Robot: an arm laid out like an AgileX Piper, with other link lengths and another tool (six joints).
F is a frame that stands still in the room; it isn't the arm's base.
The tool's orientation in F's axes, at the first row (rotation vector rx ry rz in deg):
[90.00 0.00 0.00]
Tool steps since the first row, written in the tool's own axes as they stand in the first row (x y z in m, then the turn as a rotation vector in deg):
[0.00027 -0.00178 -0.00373 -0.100 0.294 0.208]
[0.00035 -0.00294 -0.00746 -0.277 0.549 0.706]
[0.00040 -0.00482 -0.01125 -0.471 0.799 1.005]
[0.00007 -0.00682 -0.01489 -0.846 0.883 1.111]
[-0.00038 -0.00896 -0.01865 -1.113 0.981 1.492]
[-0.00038 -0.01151 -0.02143 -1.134 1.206 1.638]
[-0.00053 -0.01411 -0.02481 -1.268 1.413 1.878]
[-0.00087 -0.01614 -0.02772 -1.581 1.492 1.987]
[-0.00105 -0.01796 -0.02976 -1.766 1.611 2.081]
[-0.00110 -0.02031 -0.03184 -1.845 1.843 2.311]
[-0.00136 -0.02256 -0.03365 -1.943 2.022 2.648]
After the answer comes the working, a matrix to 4 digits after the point.
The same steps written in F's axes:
[0.00027 0.00373 -0.00178 -0.100 -0.208 0.294]
[0.00035 0.00746 -0.00294 -0.277 -0.706 0.549]
[0.00040 0.01125 -0.00482 -0.471 -1.005 0.799]
[0.00007 0.01489 -0.00682 -0.846 -1.111 0.883]
[-0.00038 0.01865 -0.00896 -1.113 -1.492 0.981]
[-0.00038 0.02143 -0.01151 -1.134 -1.638 1.206]
[-0.00053 0.02481 -0.01411 -1.268 -1.878 1.413]
[-0.00087 0.02772 -0.01614 -1.581 -1.987 1.492]
[-0.00105 0.02976 -0.01796 -1.766 -2.081 1.611]
[-0.00110 0.03184 -0.02031 -1.845 -2.311 1.843]
[-0.00136 0.03365 -0.02256 -1.943 -2.648 2.022]

The tool's axes in the first row as the columns of a matrix, in F's axes (rounded; the answer above uses it unrounded):
[1.0000 0.0000 0.0000]
[0.0000 0.0000 -1.0000]
[0.0000 1.0000 0.0000]

